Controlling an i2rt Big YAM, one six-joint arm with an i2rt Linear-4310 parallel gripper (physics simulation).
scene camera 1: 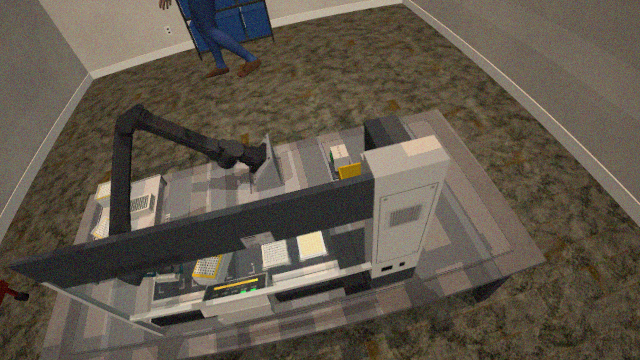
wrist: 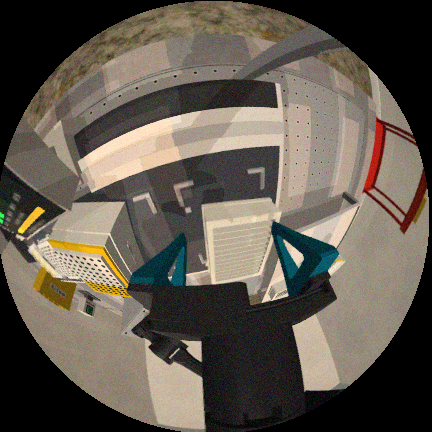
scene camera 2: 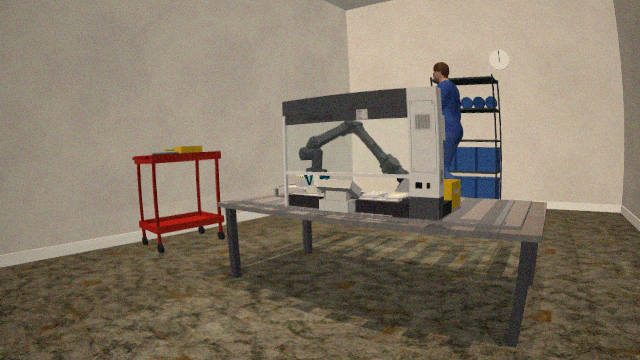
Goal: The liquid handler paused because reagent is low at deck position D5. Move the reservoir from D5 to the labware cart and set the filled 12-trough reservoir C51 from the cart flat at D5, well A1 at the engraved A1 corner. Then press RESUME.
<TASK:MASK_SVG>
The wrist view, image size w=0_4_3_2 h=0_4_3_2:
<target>my gripper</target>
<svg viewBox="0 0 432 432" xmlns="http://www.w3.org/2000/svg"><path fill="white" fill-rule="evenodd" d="M335 246L272 221L271 234L280 261L288 296L250 305L246 283L243 281L185 285L186 238L184 232L180 232L167 247L131 273L126 293L149 309L148 318L150 318L148 330L180 340L201 341L203 410L210 411L211 419L228 424L244 424L248 417L248 412L271 408L272 415L284 418L296 411L305 400L300 360L292 325L310 317L337 298L328 280L331 276L327 270L339 254ZM177 256L176 265L171 280L169 281L167 274ZM283 239L303 255L303 261L299 268L289 254Z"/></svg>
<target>cream ribbed reservoir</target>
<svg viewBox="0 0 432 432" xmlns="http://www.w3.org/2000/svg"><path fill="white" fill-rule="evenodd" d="M270 197L201 204L207 265L212 284L261 274L273 241L271 234L272 221L278 222L281 210L271 201Z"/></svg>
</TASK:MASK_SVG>
